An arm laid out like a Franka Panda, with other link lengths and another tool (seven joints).
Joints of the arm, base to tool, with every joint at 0 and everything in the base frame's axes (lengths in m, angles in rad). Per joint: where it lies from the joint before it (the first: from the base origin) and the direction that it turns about. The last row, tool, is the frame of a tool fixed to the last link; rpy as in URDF.
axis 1: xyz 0 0 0.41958 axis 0 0 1
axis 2: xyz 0 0 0 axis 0 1 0
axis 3: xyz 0 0 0.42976 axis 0 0 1
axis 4: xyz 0.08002 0 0 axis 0 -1 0
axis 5: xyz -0.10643 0 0.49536 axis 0 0 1
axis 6: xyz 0 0 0 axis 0 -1 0
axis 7: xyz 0.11 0 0 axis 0 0 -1
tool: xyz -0.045 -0.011 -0.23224 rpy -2.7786 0 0.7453
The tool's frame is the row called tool.
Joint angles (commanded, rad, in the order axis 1, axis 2, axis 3, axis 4, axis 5, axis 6, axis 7), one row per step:
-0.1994, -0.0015, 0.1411, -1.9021, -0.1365, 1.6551, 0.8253
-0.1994, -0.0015, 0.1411, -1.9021, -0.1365, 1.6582, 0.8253
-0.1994, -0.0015, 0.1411, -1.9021, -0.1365, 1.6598, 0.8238
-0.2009, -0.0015, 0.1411, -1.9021, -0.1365, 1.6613, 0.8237
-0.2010, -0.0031, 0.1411, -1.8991, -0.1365, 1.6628, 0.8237
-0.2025, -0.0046, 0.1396, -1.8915, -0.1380, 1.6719, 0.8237
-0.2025, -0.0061, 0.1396, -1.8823, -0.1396, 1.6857, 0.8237
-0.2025, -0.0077, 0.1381, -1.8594, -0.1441, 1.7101, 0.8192
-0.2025, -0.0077, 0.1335, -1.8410, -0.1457, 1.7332, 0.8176
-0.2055, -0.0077, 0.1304, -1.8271, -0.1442, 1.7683, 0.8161
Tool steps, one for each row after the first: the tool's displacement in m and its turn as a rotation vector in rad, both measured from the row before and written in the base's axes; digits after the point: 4 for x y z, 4 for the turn. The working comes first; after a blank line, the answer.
Tool pose at each row, in the base's axes (x y z in m, rotation vector in rad; the steps are taken from these numbers as rounded here):
0.5935, -0.0399, 0.5458, -2.8920, 0.2216, 0.3219
0.5943, -0.0399, 0.5458, -2.8924, 0.2205, 0.3175
0.5947, -0.0400, 0.5459, -2.8925, 0.2178, 0.3157
0.5950, -0.0409, 0.5459, -2.8924, 0.2193, 0.3134
0.5960, -0.0410, 0.5484, -2.8935, 0.2183, 0.3046
0.6002, -0.0432, 0.5534, -2.8971, 0.2177, 0.2782
0.6060, -0.0437, 0.5595, -2.9018, 0.2108, 0.2432
0.6178, -0.0462, 0.5736, -2.9111, 0.1929, 0.1747
0.6281, -0.0498, 0.5846, -2.9150, 0.1856, 0.1149
0.6397, -0.0537, 0.5942, -2.9151, 0.1778, 0.0441

0.0008, 0.0000, 0.0000, 0.0000, -0.0031, 0.0004
0.0004, -0.0001, 0.0001, 0.0004, -0.0014, 0.0016
0.0003, -0.0009, 0.0000, 0.0000, -0.0014, -0.0012
0.0010, -0.0001, 0.0025, -0.0005, -0.0061, 0.0001
0.0042, -0.0022, 0.0050, -0.0024, -0.0180, -0.0013
0.0058, -0.0005, 0.0061, -0.0026, -0.0243, 0.0023
0.0118, -0.0025, 0.0141, -0.0059, -0.0477, 0.0076
0.0103, -0.0036, 0.0110, -0.0031, -0.0409, 0.0007
0.0116, -0.0039, 0.0096, -0.0007, -0.0485, -0.0001

